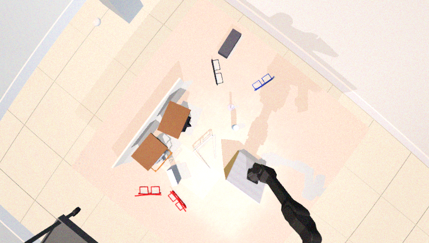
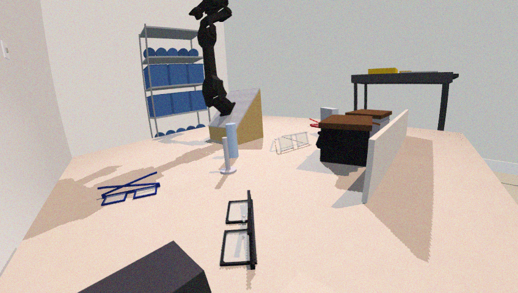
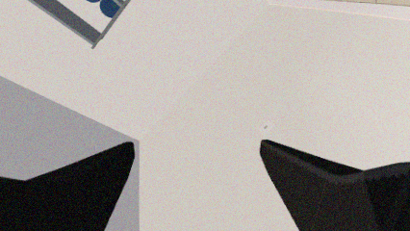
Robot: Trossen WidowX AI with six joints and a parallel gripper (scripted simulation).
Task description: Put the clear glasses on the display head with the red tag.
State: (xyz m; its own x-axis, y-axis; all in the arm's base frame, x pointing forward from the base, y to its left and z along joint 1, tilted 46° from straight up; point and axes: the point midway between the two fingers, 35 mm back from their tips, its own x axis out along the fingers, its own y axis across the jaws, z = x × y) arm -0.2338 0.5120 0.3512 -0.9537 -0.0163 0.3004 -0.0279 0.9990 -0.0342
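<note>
The clear glasses is 620 mm ahead of my gripper tip, 70 mm to the right of it and 680 mm below it. The rest, counted from my gripper tip: light blue post: 540 mm ahead, 280 mm to the right, 650 mm below; then small white box: 700 mm ahead, 120 mm to the left, 650 mm below; then white peg stand: 610 mm ahead, 370 mm to the right, 680 mm below.
</note>
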